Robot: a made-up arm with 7 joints.
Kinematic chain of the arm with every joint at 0, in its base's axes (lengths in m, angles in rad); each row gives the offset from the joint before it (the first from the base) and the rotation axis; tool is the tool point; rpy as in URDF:
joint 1: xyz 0 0 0.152 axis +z
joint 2: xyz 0 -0.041 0.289 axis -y
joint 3: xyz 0 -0.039 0.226 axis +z
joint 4: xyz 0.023 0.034 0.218 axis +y
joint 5: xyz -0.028 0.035 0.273 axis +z
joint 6: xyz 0 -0.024 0.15 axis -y
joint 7: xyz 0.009 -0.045 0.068 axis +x
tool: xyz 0 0 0 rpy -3.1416 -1.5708 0
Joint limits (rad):
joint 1: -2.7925..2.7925
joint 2: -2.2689..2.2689
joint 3: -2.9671..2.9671
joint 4: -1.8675..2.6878
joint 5: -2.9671..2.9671
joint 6: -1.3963..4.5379
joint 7: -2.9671..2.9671
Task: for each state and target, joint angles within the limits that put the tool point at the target. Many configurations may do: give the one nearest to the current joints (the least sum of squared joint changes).
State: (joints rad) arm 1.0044 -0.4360 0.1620 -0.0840 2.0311 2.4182 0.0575
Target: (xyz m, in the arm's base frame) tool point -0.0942 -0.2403 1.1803
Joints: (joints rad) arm 1.0099 0.0917 0.1484 -0.7101 2.0135 2.5793 0.0575
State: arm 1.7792 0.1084 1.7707 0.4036 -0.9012 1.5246 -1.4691
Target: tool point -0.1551 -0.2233 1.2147
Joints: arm 1.8072 0.0695 1.7376 0.9718 -0.8798 1.7341 -1.4691
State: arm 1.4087 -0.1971 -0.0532 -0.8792 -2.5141 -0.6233 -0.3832
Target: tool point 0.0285 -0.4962 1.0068
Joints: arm 1.5596 0.0944 0.1115 -0.9973 -2.4832 -0.6296 -0.3832
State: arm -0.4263 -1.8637 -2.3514 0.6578 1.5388 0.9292 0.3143
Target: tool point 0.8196 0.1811 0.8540
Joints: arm 0.4721 -1.2348 -2.4905 0.2435 1.5045 0.6499 0.3143
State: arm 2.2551 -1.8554 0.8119 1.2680 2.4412 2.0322 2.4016
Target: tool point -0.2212 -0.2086 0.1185
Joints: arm 2.7145 -2.2029 0.8852 1.8084 2.4521 1.9563 2.4016
